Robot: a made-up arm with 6 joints. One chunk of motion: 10 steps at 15 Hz.
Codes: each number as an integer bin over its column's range. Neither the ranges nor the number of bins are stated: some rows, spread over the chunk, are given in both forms.
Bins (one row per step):
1: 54 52 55 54 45 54
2: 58 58 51 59 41 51
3: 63 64 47 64 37 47
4: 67 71 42 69 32 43
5: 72 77 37 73 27 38
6: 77 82 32 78 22 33
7: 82 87 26 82 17 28
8: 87 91 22 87 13 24
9: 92 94 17 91 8 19
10: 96 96 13 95 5 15
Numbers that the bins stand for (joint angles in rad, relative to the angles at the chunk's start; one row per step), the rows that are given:
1: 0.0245 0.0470 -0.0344 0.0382 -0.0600 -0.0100
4: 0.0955 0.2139 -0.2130 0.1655 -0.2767 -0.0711
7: 0.1773 0.3545 -0.4328 0.2758 -0.5267 -0.1544
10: 0.2536 0.4336 -0.6114 0.3861 -0.7267 -0.2267
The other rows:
2: 0.0464 0.0997 -0.0894 0.0806 -0.1267 -0.0267
3: 0.0736 0.1524 -0.1443 0.1230 -0.1933 -0.0489
5: 0.1227 0.2667 -0.2817 0.1994 -0.3600 -0.0989
6: 0.1500 0.3106 -0.3504 0.2418 -0.4433 -0.1267
8: 0.2045 0.3897 -0.4878 0.3182 -0.5933 -0.1767
9: 0.2318 0.4161 -0.5565 0.3521 -0.6767 -0.2044

